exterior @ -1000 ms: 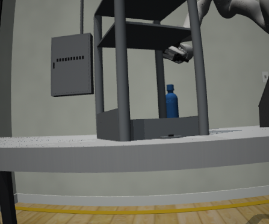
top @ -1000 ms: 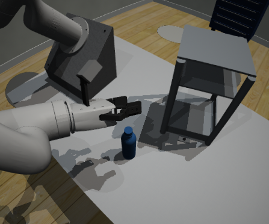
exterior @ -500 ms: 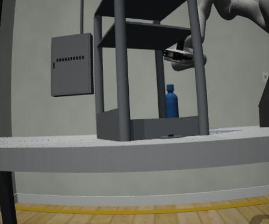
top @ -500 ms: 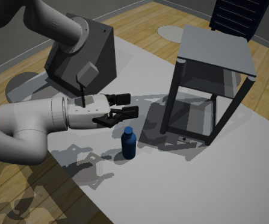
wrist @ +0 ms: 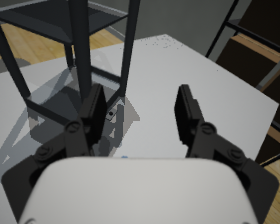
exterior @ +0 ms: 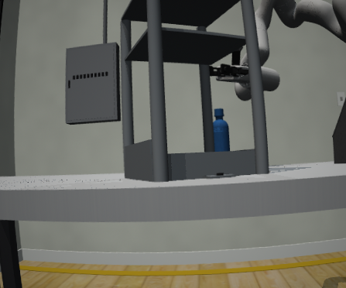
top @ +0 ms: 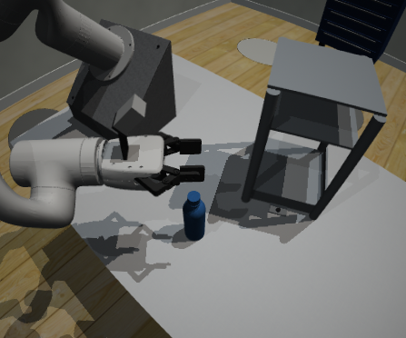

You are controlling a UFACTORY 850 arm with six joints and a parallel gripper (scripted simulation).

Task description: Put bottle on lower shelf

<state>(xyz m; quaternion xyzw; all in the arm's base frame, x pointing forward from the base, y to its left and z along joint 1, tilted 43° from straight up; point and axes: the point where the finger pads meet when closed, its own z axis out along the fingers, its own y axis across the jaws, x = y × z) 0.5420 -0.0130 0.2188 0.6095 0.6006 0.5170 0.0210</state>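
The bottle lies 18 cm below my hand. Round my hand: shelving unit (6 cm ahead, 32 cm to the left, 11 cm below).
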